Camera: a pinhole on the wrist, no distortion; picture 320 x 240 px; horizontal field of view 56.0 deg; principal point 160.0 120.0 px. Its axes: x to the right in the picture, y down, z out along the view. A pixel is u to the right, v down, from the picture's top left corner.
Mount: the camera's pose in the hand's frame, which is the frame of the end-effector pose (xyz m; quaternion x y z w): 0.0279 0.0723 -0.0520 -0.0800 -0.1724 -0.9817 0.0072
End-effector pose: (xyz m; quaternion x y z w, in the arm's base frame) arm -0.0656 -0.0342 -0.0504 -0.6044 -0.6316 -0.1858 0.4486
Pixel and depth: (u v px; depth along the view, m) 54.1 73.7 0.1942
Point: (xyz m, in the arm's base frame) 0.0682 0.1563 -0.0597
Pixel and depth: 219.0 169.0 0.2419
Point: -0.0192 0.1516 -0.1729
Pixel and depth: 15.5 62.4 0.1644
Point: 0.0710 0.1348 -0.0366
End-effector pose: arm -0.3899 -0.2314 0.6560 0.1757 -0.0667 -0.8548 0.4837
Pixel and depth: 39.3 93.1 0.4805
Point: -0.4342 -0.6410 0.9890
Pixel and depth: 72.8 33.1 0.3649
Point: -0.3258 -0.5550 0.9136
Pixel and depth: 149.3 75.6 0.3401
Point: -0.3330 -0.4448 0.9288
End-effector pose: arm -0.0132 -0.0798 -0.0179 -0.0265 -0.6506 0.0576 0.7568
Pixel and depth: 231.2 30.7 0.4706
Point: -0.3856 0.2680 -0.0207
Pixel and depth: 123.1 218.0 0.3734
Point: -0.3218 0.0088 0.1557
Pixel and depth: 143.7 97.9 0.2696
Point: -0.1974 0.1046 0.0715
